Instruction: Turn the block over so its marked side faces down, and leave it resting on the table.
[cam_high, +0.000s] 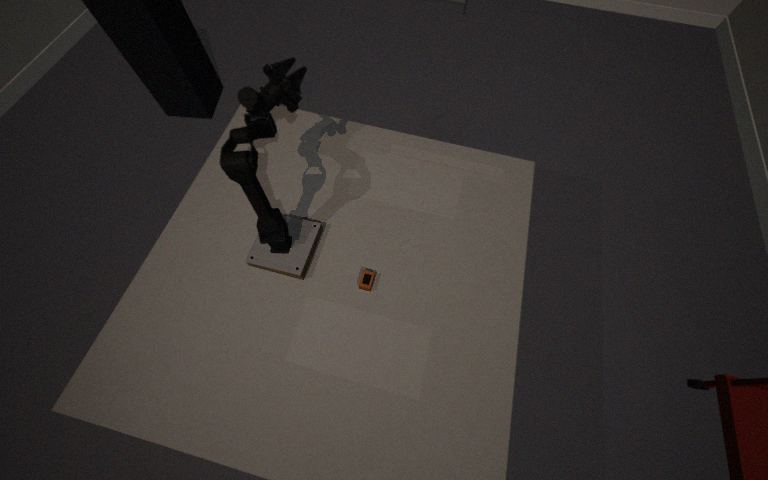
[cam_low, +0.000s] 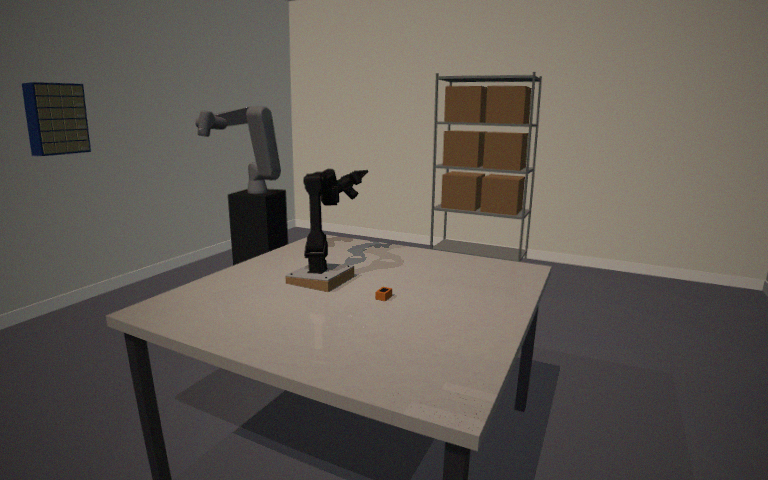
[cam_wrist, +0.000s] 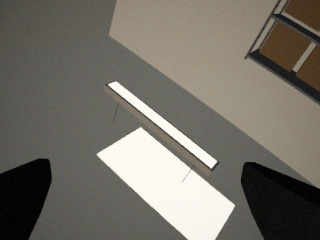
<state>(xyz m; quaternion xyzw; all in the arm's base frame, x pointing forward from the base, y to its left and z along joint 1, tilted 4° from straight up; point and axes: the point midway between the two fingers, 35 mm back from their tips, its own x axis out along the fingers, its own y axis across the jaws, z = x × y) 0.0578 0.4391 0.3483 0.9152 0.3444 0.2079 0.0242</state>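
Now: gripper tip 25 cm short of the orange block, 57 cm to the left of it and 37 cm above it.
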